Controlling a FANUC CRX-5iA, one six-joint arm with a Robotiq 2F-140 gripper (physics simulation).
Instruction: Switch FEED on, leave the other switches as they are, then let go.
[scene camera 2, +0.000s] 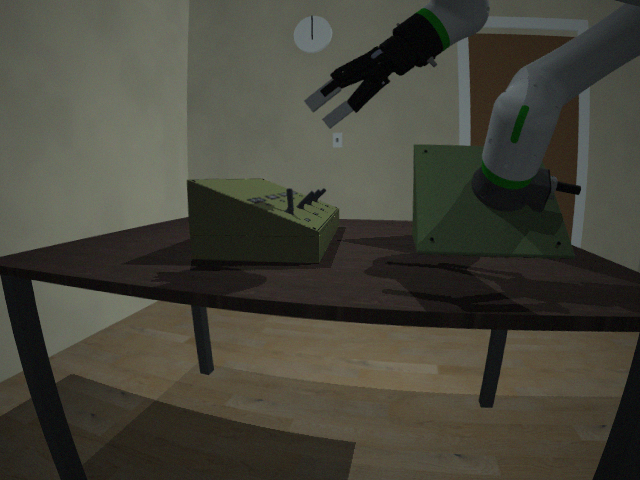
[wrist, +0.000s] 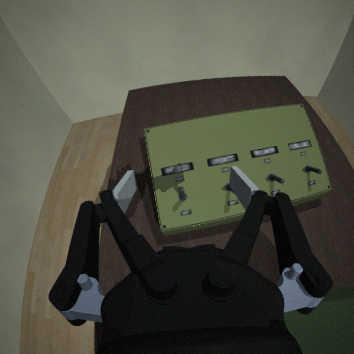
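The green switch box stands on the table, its sloped panel carrying four levers below blurred name plates. The FEED lever, leftmost in the wrist view, stands nearly vertical in the scene view, tilted toward the ON side. The VENT lever is partly hidden by a finger. It, the PUMP lever and the BRAKE lever lean the other way, toward OFF. My gripper is open and empty, high above and to the right of the box in the scene view, apart from every lever.
The dark table carries the box and, at the right, the green arm mount. The arm rises from that mount and reaches over the table. A wall clock and a brown door are behind.
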